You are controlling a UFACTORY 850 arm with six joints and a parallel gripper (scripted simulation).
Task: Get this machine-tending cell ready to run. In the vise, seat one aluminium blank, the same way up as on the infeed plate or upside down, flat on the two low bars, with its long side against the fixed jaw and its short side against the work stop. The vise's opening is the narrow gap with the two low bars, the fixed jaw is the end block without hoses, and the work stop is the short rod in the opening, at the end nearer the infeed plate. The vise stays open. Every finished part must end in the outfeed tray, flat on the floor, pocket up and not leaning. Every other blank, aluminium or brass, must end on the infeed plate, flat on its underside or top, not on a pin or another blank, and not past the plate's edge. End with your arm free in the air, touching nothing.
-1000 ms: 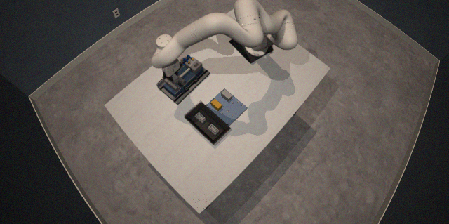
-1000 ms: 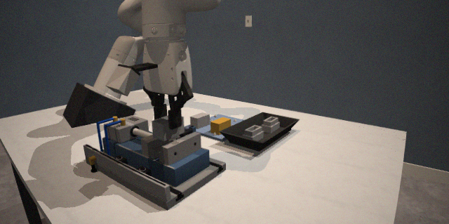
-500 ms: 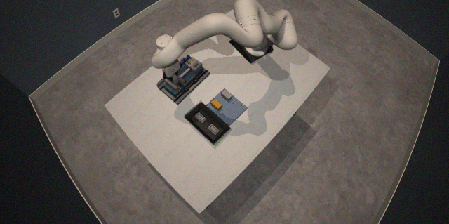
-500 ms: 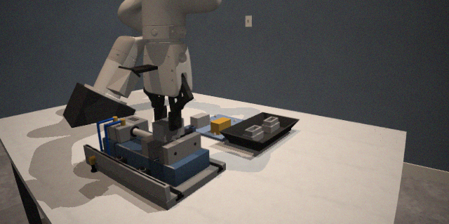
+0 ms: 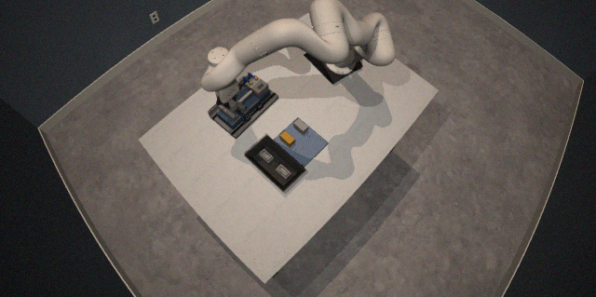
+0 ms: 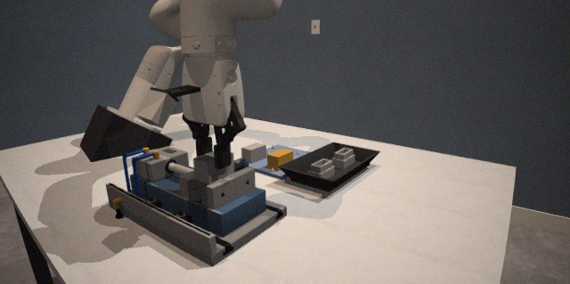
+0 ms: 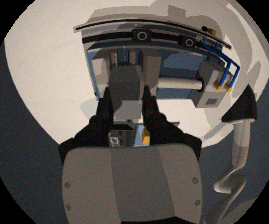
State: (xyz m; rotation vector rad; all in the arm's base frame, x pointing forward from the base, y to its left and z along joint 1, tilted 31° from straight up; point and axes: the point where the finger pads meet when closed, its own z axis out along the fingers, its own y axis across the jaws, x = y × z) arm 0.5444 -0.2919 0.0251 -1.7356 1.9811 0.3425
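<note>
The vise is 9 cm below my hand, 7 cm behind it and 1 cm to the left of it. From my hand the other things lie so: grey rail: 10 cm below, 8 cm to the right, 8 cm behind; brass blank: 29 cm to the left, 11 cm below, 4 cm behind.
</note>
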